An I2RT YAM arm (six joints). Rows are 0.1 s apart.
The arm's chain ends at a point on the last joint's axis. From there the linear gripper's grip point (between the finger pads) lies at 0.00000 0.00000 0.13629 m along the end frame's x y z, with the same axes.
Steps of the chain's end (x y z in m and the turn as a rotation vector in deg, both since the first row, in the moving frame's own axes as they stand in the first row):
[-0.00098 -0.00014 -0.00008 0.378 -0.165 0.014]
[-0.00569 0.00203 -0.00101 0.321 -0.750 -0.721]
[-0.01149 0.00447 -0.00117 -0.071 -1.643 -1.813]
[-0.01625 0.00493 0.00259 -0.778 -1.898 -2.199]
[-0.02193 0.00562 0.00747 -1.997 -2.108 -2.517]
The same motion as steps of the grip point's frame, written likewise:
[-0.00137 -0.00104 -0.00008 0.378 -0.165 0.014]
[-0.00748 0.00128 -0.00102 0.321 -0.750 -0.721]
[-0.01539 0.00470 -0.00123 -0.071 -1.643 -1.813]
[-0.02073 0.00687 0.00250 -0.778 -1.898 -2.199]
[-0.02684 0.01048 0.00730 -1.997 -2.108 -2.517]

